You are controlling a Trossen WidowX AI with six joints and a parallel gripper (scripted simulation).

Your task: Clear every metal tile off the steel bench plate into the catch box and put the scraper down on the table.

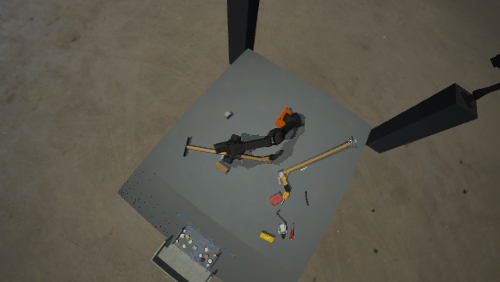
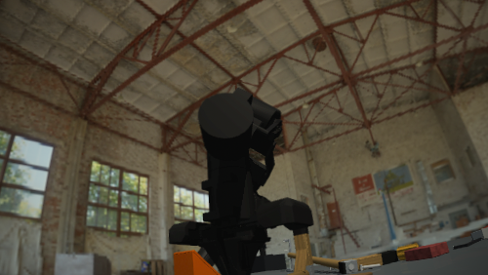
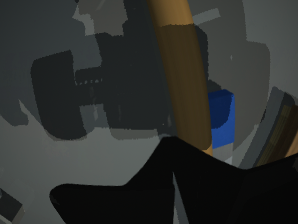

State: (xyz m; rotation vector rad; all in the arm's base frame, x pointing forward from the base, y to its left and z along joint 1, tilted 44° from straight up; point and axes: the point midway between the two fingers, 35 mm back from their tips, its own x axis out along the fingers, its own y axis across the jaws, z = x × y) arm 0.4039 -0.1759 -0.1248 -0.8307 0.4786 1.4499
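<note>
My gripper tip is 5 cm below the long scraper, 2 cm to the left of it and 2 cm short of it. Also, from my gripper tip: wooden block 13 cm ahead; grey piece 22 cm behind, 17 cm to the right; blue block 4 cm ahead, 1 cm below.
</note>
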